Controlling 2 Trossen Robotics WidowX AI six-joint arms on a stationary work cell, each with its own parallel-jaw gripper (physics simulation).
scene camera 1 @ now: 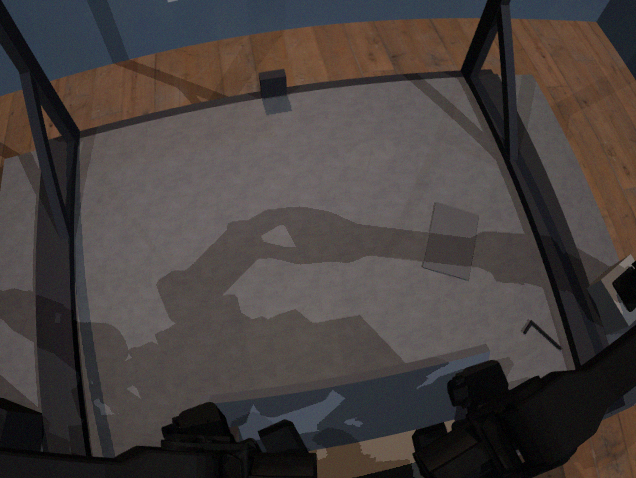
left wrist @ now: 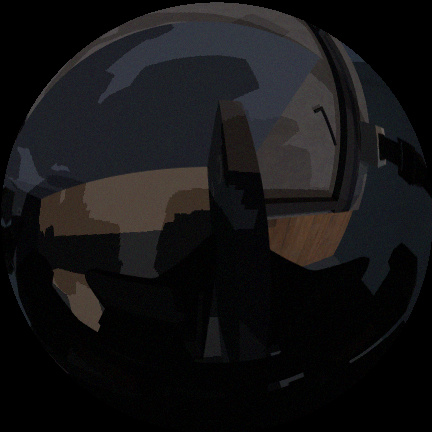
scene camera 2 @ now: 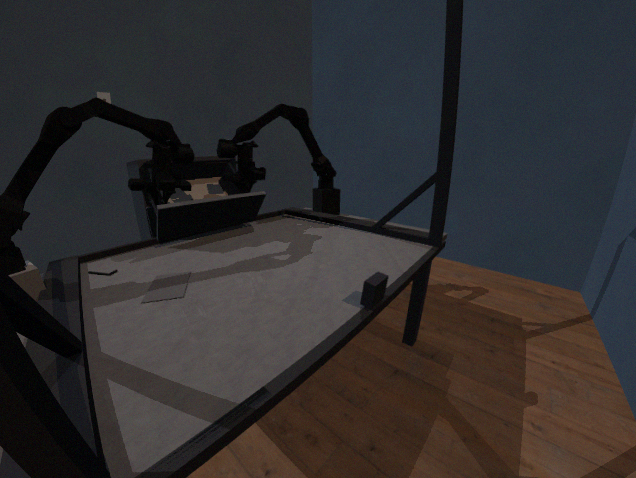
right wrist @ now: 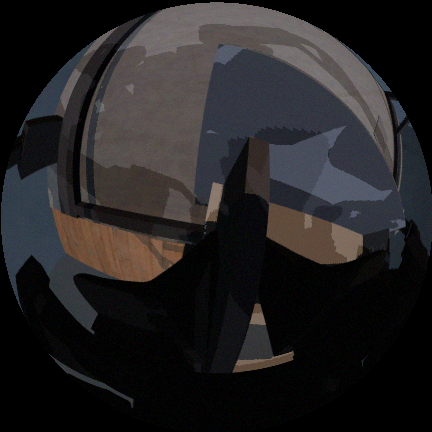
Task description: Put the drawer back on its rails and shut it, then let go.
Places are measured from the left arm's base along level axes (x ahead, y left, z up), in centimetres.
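Pixels of known places: left gripper, fingertip midpoint: (left wrist: pixel 226 240); right gripper, fingertip midpoint: (right wrist: pixel 231 236); left arm's base, origin of the base link: (scene camera 1: pixel 630 289) (left wrist: pixel 381 146) (scene camera 2: pixel 5 272); right arm's base, origin of the base link: (scene camera 2: pixel 326 188).
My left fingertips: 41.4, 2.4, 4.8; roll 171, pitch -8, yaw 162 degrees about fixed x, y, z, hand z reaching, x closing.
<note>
For each thing: its top centre in the pictures, then the offset to it from my left fingertips, as dx, dy, dz. Level surfaces: height alone.
- grey table, its level: dz -11.9
- thin flat plate, middle of its top: (scene camera 1: pixel 452 240) (scene camera 2: pixel 168 285) (right wrist: pixel 381 135) -18.5, -29.0, -11.7
- black hex key, middle of its top: (scene camera 1: pixel 543 339) (left wrist: pixel 327 127) (scene camera 2: pixel 102 270) -23.3, -4.9, -11.4
- dark block, middle of its top: (scene camera 2: pixel 375 277) (scene camera 1: pixel 272 74) -5.6, -71.9, -6.1
The drawer (scene camera 1: pixel 380 400) (scene camera 2: pixel 205 218) (left wrist: pixel 175 110) (right wrist: pixel 280 95) has a dark blue-grey front and a tan floor. It hangs at the table's edge, in front of the dark cabinet (scene camera 2: pixel 137 205) in scene camera 2. My left gripper (scene camera 1: pixel 457 442) (scene camera 2: pixel 159 190) (left wrist: pixel 226 240) is shut on one upright side wall of it. My right gripper (scene camera 1: pixel 257 447) (scene camera 2: pixel 236 182) (right wrist: pixel 231 236) is shut on the opposite side wall. The front's top edge looks slightly slanted in scene camera 2. The rails are hidden, and I cannot tell whether the drawer sits on them.
On the grey table (scene camera 1: pixel 308 169) (scene camera 2: pixel 231 334) lie a thin flat plate (scene camera 1: pixel 449 251) (scene camera 2: pixel 167 287) and a black hex key (scene camera 1: pixel 544 334) (scene camera 2: pixel 102 272) (left wrist: pixel 327 125). A dark block (scene camera 1: pixel 273 83) (scene camera 2: pixel 374 290) stands at the table's far edge in scene camera 1. Dark frame posts (scene camera 2: pixel 447 102) rise at the sides.
</note>
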